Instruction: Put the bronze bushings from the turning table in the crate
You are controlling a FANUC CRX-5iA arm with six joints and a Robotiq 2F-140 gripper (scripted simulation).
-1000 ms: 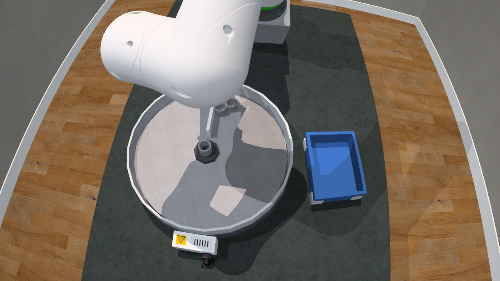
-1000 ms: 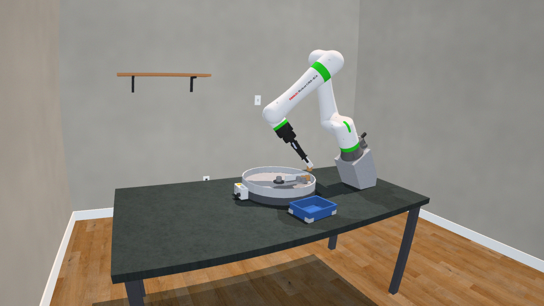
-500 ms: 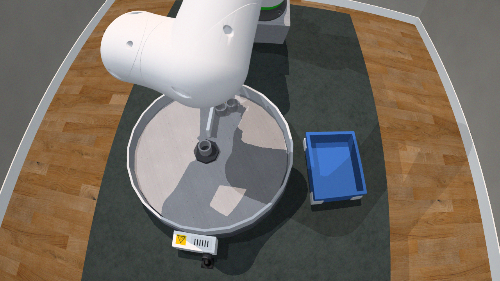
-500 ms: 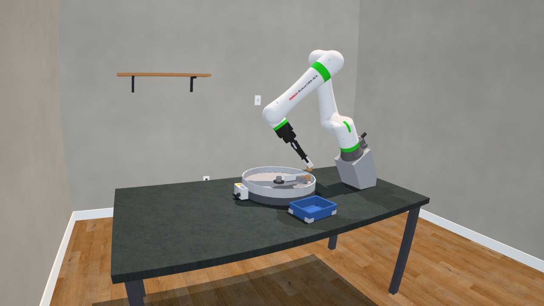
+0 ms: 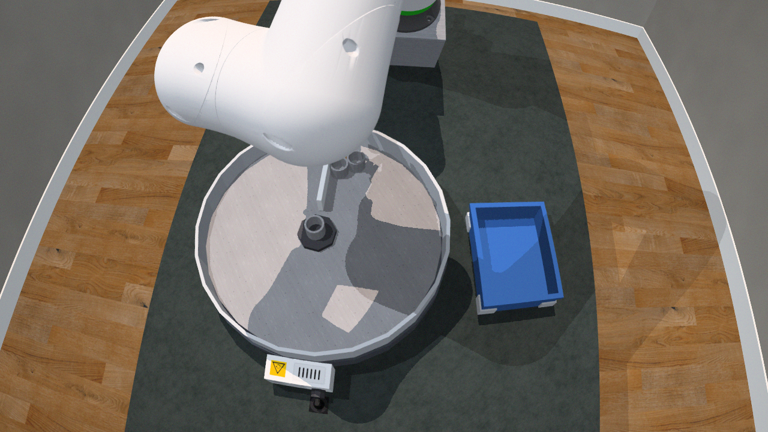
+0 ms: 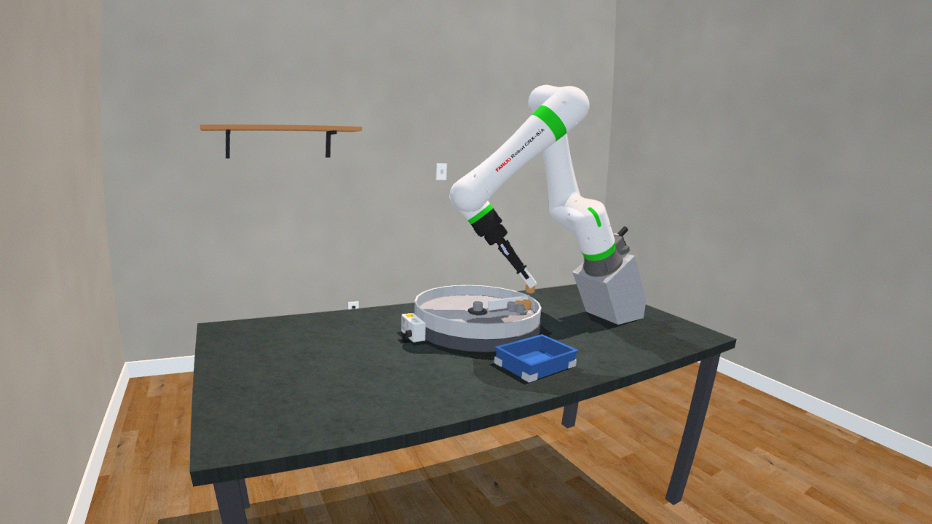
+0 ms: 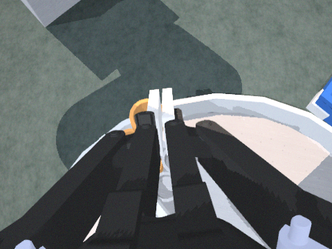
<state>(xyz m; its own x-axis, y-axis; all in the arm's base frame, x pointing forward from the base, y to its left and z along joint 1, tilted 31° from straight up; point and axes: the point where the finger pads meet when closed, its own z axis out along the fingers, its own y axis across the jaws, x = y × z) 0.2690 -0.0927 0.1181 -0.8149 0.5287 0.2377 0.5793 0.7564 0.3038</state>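
Right now my hand is 200 mm short of the blue crate, 260 mm to the right of it and 150 mm above it. Round my hand: turning table 150 mm ahead, 80 mm to the right, 120 mm below.
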